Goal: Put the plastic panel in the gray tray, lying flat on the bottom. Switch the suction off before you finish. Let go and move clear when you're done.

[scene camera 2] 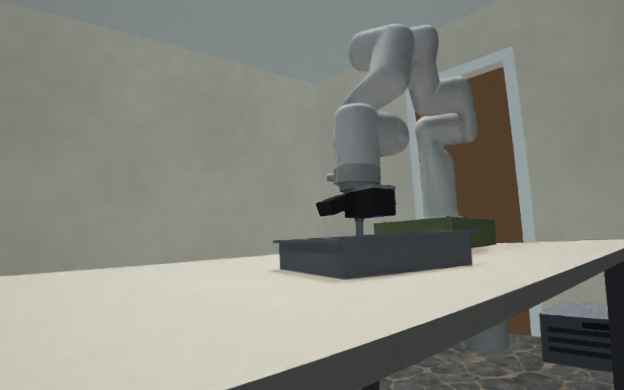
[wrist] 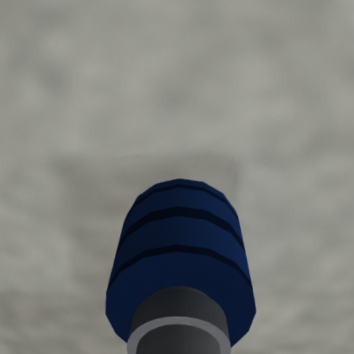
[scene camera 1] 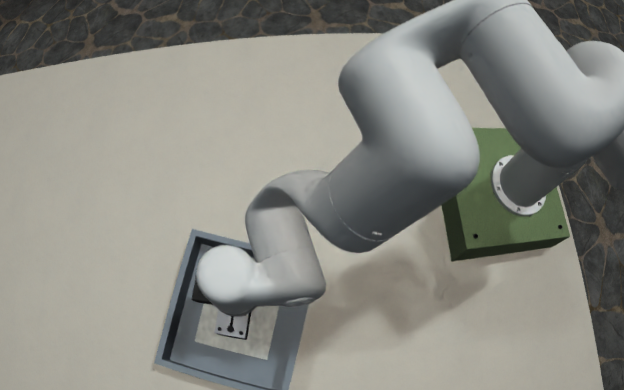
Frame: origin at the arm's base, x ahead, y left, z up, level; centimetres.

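Seen in the pictures: arm's base at its link origin: (scene camera 2: 440, 221) (scene camera 1: 518, 186).
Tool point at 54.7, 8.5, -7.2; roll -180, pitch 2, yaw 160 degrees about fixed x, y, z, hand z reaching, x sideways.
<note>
Offsets run from my tool point to a thing's top centre, as dx, dy, dz. Level surfaces: height alone.
The plastic panel @[+0.3, +0.1, +1.3] (scene camera 1: 260, 340) (wrist: 280, 125) is a pale, mottled grey square sheet. In scene camera 1 it shows inside the walls of the gray tray @[+1.2, +2.1, +4.7] (scene camera 1: 292, 330) (scene camera 2: 405, 255), looks level, and is partly covered by the wrist. My gripper, a blue suction cup (wrist: 180, 225) on a thin stem, is against the panel's upper face in the wrist view, holding it. In scene camera 2 the stem goes down behind the tray's wall, which hides the cup and the panel. Whether the panel touches the tray's bottom cannot be seen.
The tray's raised walls stand around the panel and cup. The black wrist camera housing (scene camera 2: 370, 202) is just above the tray's rim. The arm's green base block (scene camera 1: 500, 235) (scene camera 2: 440, 227) stands on the pale table @[dz -0.3] (scene camera 1: 125, 150) (scene camera 2: 150, 320).
</note>
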